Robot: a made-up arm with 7 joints. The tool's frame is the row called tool. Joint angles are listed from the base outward.
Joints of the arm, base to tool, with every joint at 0 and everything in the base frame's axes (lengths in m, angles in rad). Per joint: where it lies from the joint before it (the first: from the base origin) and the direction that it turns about. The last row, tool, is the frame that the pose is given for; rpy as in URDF.
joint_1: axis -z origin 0 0 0.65
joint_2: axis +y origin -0.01 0 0.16
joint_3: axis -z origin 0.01 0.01 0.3
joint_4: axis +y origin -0.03 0 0.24
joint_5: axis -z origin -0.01 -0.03 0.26
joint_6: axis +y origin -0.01 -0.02 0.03
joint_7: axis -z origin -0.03 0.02 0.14
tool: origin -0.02 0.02 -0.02 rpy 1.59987 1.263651 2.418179
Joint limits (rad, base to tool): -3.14..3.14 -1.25..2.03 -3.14..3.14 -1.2..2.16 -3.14..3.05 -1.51..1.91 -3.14..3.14
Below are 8 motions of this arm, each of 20 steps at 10 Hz.
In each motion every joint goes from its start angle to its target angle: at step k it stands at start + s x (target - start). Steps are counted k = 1, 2, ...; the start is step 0. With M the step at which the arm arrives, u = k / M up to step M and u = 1 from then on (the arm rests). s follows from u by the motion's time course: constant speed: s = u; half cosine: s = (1 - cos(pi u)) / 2; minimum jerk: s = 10 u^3 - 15 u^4 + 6 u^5.
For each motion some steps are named. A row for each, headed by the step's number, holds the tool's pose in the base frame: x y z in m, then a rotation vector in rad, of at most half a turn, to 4 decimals.
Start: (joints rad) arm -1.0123 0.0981 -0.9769 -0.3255 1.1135 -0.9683 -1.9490
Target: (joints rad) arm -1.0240 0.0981 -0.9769 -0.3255 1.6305 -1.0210 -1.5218
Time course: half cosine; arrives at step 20
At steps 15, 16, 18, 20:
15: 0.0025 -0.1158 1.6472 -2.1949 0.0716 1.1676
16: 0.0002 -0.1124 1.6476 -2.1672 0.1117 1.1591
18: -0.0029 -0.1075 1.6483 -2.1281 0.1665 1.1458
20: -0.0040 -0.1057 1.6485 -2.1145 0.1850 1.1408

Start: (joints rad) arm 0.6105 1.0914 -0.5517 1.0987 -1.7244 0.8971 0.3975
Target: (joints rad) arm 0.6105 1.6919 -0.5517 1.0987 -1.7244 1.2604 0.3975
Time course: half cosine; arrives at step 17
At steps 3, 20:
3: 0.7527 -0.2943 0.9008 0.2661 -0.3255 -2.2293
20: 0.6967 -0.2418 0.5083 0.3122 0.3213 -2.1385

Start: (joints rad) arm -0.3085 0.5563 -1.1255 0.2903 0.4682 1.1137 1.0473
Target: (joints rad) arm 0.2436 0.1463 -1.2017 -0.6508 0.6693 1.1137 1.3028
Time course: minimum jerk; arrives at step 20
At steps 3, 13, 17, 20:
3: 0.4796 0.2699 1.4948 0.9913 -2.8001 0.2054
13: 0.2170 -0.1394 1.6759 0.1568 2.6078 0.2062
17: 0.0901 -0.2052 1.6726 0.4251 2.3929 0.2818
20: 0.0735 -0.2114 1.6704 0.4563 2.3642 0.2907

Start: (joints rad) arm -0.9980 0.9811 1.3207 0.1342 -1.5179 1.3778 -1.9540
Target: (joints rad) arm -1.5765 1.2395 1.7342 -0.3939 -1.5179 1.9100 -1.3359
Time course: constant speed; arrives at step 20
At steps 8, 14, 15, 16, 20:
8: 0.2182 0.7756 1.1429 -0.6871 -1.0410 -0.9976
14: 0.0409 0.8173 1.0580 -0.5839 -1.4565 -0.5551
15: 0.0112 0.8191 1.0427 -0.5632 -1.5207 -0.4767
16: -0.0184 0.8195 1.0272 -0.5416 -1.5834 -0.3972
20: -0.1334 0.8062 0.9630 -0.4486 -1.8194 -0.0685

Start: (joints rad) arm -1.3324 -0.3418 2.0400 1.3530 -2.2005 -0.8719 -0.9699
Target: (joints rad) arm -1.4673 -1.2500 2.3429 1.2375 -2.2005 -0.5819 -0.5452
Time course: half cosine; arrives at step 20
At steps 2, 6, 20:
2: 0.0877 -0.4706 1.2218 -0.3374 -1.1924 1.5668
6: 0.0731 -0.5438 1.1489 -0.2454 -1.2855 1.5343
20: 0.0601 -0.6913 0.7014 0.2202 -1.6127 1.3907

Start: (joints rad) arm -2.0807 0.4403 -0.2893 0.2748 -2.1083 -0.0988 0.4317
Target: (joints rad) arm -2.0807 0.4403 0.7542 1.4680 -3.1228 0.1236 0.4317
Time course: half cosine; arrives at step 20
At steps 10, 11, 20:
10: -0.1669 0.5715 1.4053 0.3863 0.0381 -0.9516
11: -0.1425 0.5804 1.3713 0.3043 0.0088 -1.0106
20: 0.0352 0.5410 1.2082 -0.1266 0.0183 -1.4887

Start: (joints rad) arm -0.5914 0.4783 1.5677 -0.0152 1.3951 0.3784 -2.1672
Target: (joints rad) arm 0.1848 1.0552 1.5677 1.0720 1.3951 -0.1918 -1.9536
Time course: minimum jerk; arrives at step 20
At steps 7, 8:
7: 0.4963 0.1930 1.5937 0.2332 1.9973 0.5622
8: 0.5547 0.1401 1.5576 0.4035 2.0728 0.5098

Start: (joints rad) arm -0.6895 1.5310 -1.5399 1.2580 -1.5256 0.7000 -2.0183
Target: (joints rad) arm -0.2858 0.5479 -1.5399 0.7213 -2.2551 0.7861 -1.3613
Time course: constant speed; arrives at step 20
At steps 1, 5, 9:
1: 0.2793 0.6925 0.8544 -1.6354 1.7512 0.5486
5: 0.3634 0.6670 0.9989 -1.2800 1.7778 0.4556
9: 0.4184 0.6104 1.1521 -0.9306 1.7626 0.3853

